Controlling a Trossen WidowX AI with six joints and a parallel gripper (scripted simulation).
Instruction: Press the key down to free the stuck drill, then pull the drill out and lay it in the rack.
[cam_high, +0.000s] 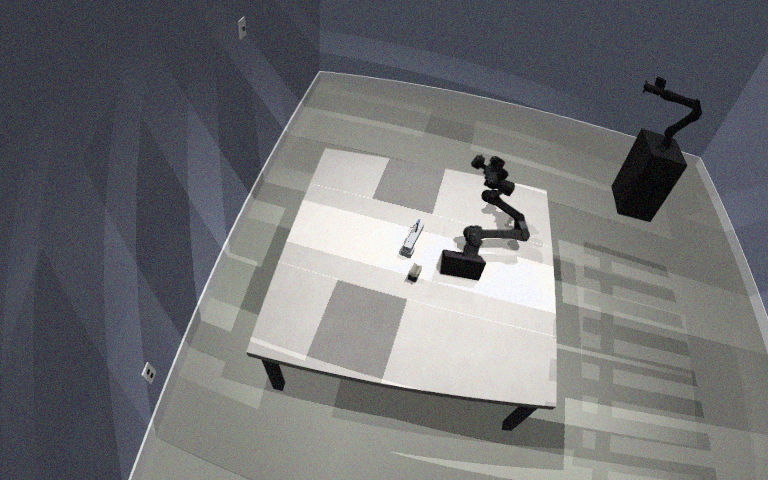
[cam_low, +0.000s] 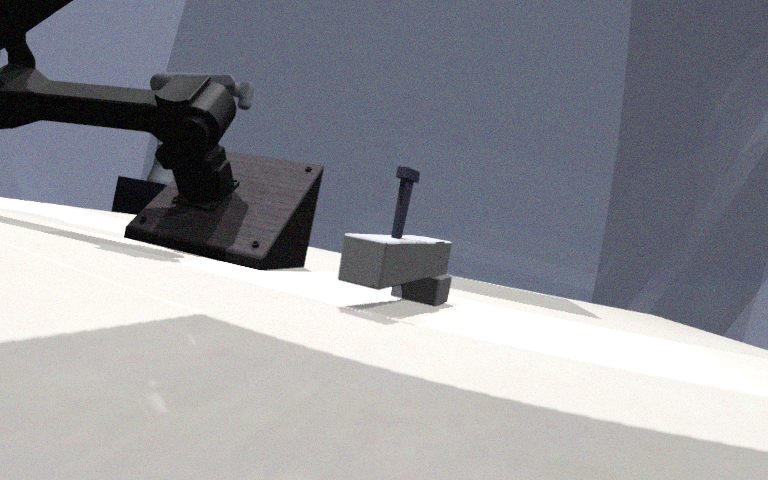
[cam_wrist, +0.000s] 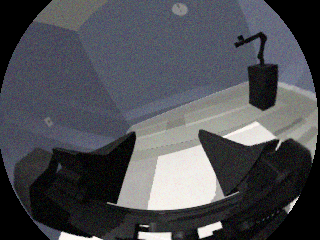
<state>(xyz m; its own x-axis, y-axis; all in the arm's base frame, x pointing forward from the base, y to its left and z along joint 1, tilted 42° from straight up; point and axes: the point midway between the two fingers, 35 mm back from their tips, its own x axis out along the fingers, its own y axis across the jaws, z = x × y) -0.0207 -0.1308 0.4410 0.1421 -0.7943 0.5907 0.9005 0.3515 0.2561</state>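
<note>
Right now the dark blue key is 28 cm ahead of my gripper tip, 32 cm to the left of it and 22 cm below it. From my gripper tip the other things lie so: grey block 28 cm ahead, 36 cm to the left, 27 cm below.
</note>
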